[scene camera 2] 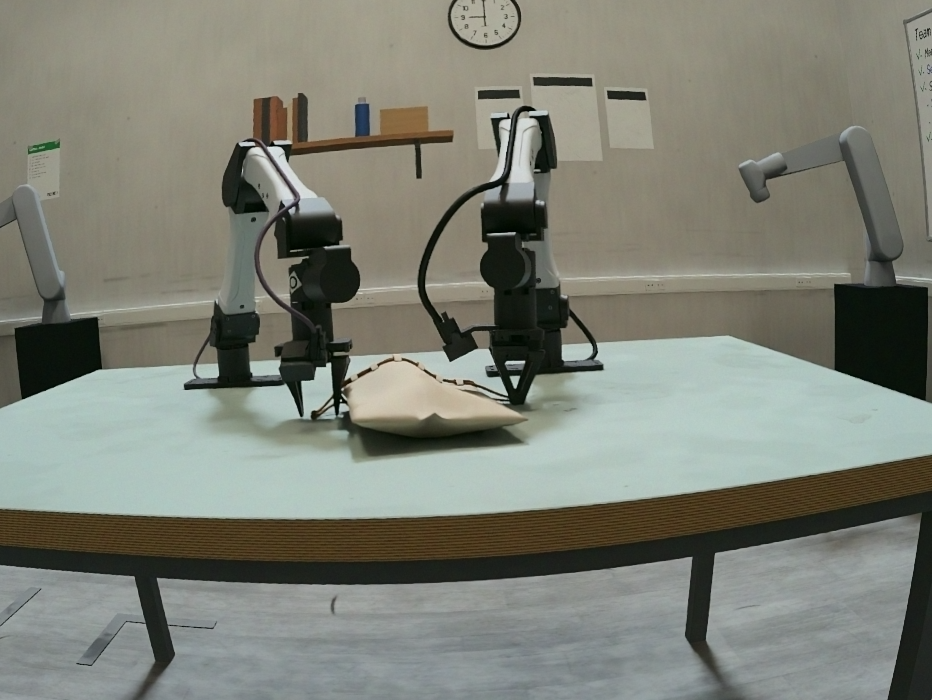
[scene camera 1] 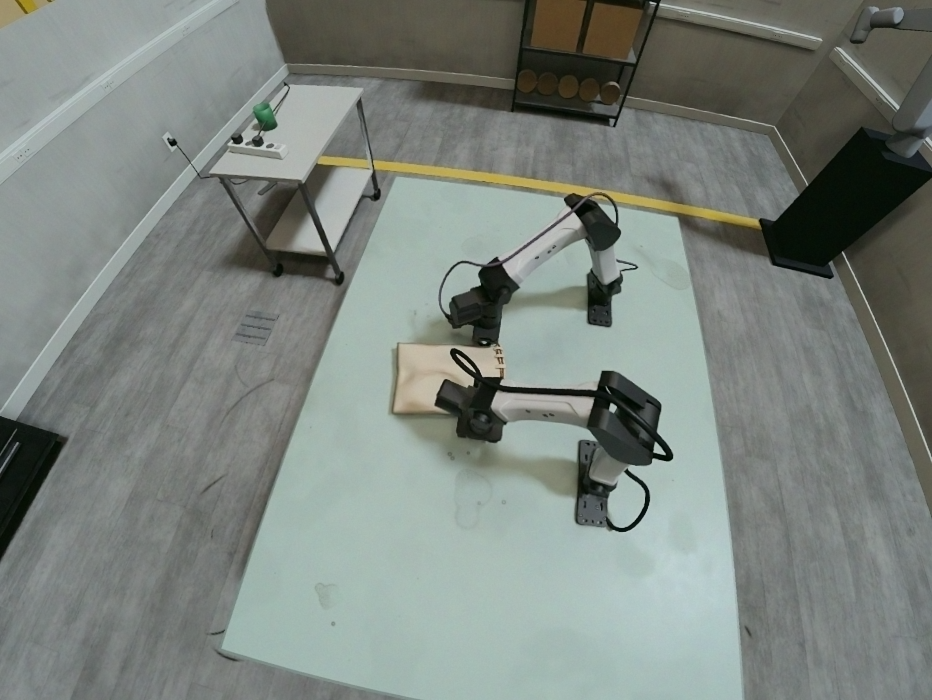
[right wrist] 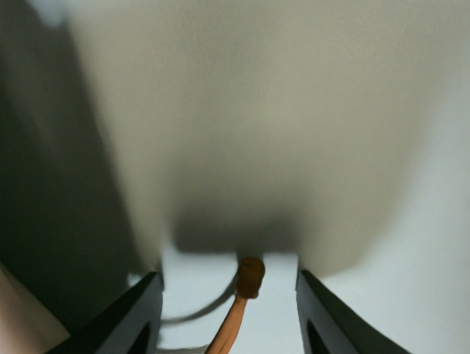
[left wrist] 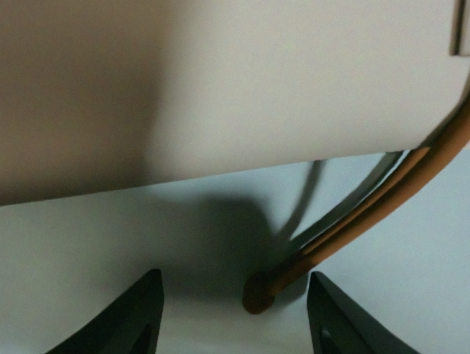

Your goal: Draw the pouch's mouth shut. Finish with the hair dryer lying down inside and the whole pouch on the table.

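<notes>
The beige pouch (scene camera 1: 425,376) (scene camera 2: 429,403) (left wrist: 300,75) lies on the table (scene camera 1: 376,565) (scene camera 2: 678,421), bulging in the middle. The hair dryer does not show. A brown cord runs through loops along the mouth edge, at the pouch's right in scene camera 1. How far the mouth is drawn cannot be told. My left gripper (scene camera 2: 517,401) (left wrist: 235,285) is open, with one knotted cord end (left wrist: 257,294) between its fingers, apart from both. My right gripper (scene camera 2: 320,414) (right wrist: 229,284) is open, low over the table, with the other knotted cord end (right wrist: 250,278) between its fingers.
Both arms reach in close together over the pouch's two sides. The left arm's black cable (scene camera 1: 542,390) loops above the pouch in scene camera 1. A white cart (scene camera 1: 301,113) with a power strip (scene camera 1: 258,149) and a green object (scene camera 1: 264,116) stands beyond the table.
</notes>
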